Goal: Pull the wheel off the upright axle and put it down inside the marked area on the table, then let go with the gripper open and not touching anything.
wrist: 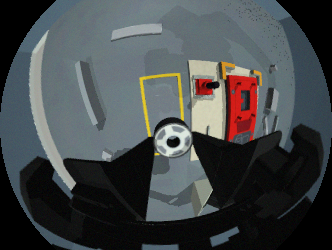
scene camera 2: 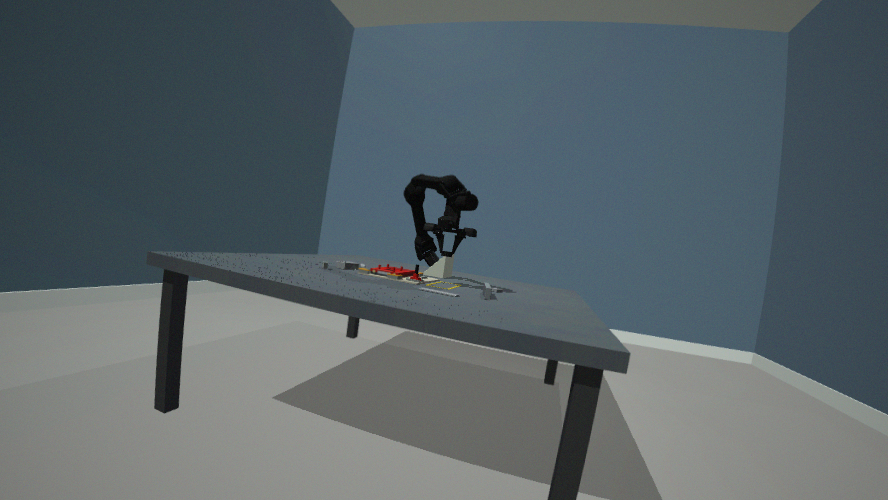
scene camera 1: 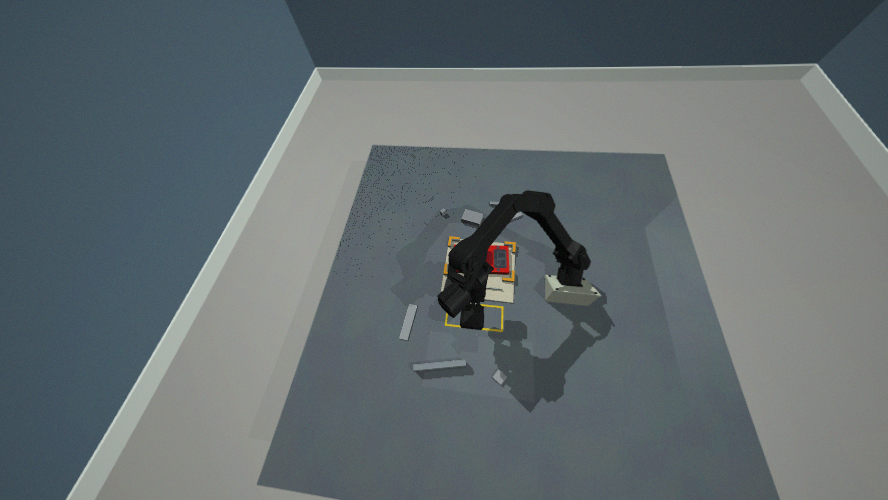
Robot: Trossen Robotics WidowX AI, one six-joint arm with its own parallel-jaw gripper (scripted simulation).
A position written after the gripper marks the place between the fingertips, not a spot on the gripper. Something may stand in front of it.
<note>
The gripper (scene camera 2: 446, 253) holds a wheel (wrist: 169, 127). Also in view: a red board (wrist: 241, 92).
The gripper also shows in the wrist view (wrist: 172, 138) and in scene camera 1 (scene camera 1: 473, 303).
</note>
